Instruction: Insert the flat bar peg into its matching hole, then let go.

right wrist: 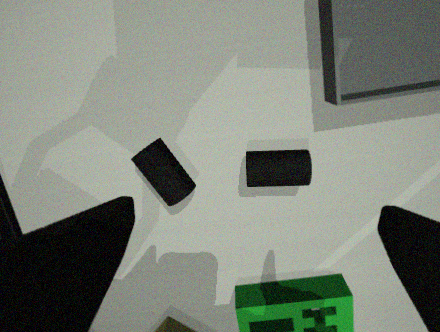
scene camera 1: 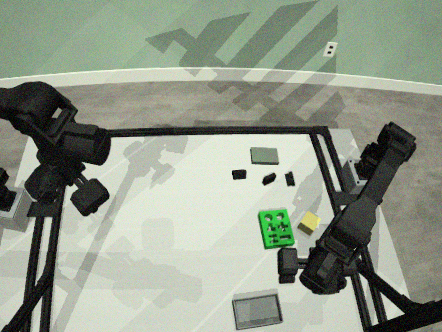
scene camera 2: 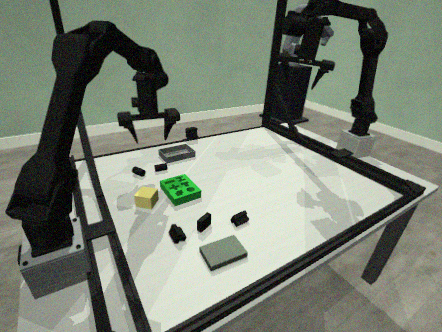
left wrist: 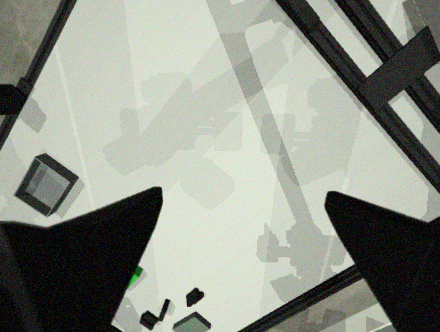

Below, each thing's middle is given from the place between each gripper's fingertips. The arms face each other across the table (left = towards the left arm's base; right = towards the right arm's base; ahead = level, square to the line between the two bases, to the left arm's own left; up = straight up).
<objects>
The grey tray (scene camera 1: 266, 305) lies 23 cm behind my left hand, 37 cm to the right of it and 27 cm below it. Also, from my left hand: green hole board (scene camera 1: 276, 232) (48 cm to the right, 27 cm below).
I see my right gripper 12 cm to the right of the grey tray, 9 cm above it and 6 cm past it. From my right hand the other things lie so: green hole board: 17 cm ahead, 9 cm below, 1 cm to the left.
</objects>
